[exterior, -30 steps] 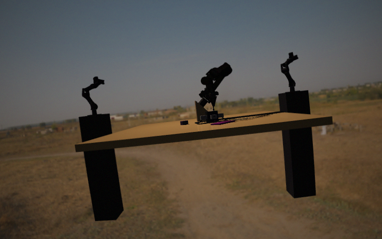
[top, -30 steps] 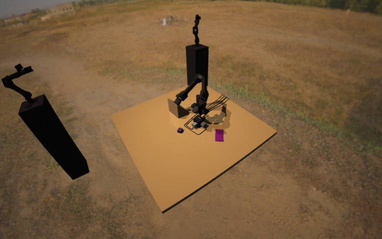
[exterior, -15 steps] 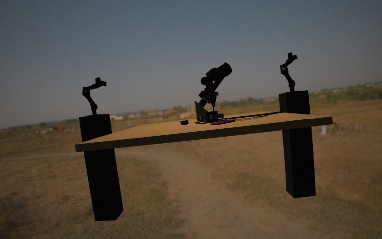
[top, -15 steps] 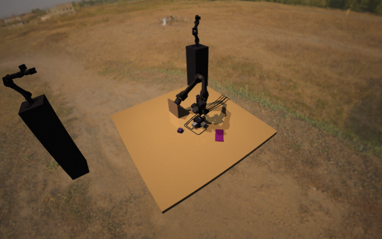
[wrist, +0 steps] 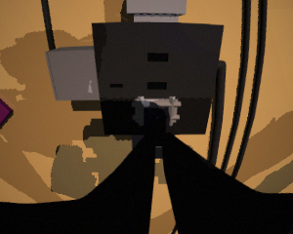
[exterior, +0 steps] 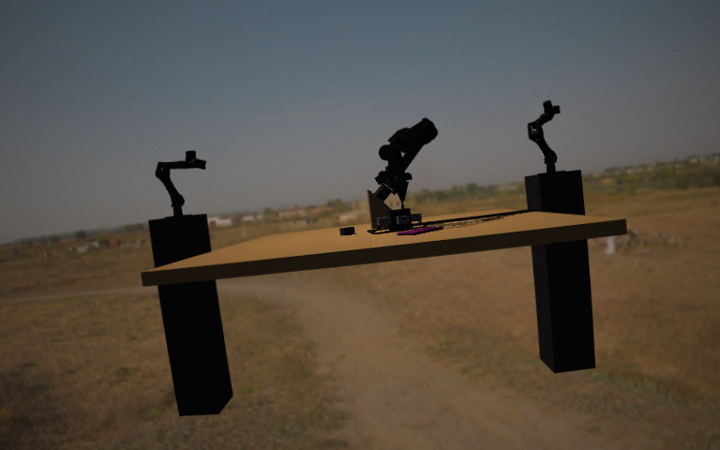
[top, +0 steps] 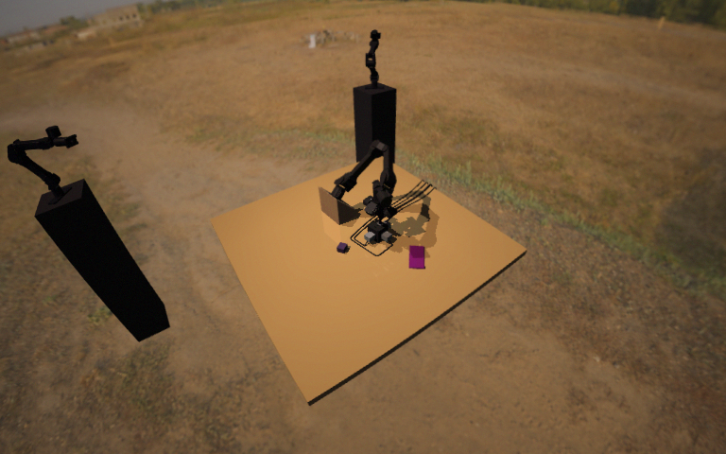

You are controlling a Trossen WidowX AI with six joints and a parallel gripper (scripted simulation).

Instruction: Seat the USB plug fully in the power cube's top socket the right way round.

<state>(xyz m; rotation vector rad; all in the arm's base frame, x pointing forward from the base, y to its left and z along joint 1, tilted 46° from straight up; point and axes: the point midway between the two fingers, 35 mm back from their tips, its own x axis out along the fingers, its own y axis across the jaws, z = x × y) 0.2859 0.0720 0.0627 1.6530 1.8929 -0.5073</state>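
The USB plug lies 20 mm below my gripper tip. Also, from my gripper tip: magenta card 250 mm ahead, 40 mm to the left, 100 mm below; then USB socket 40 mm below; then purple block 30 mm behind, 230 mm to the right, 90 mm below.
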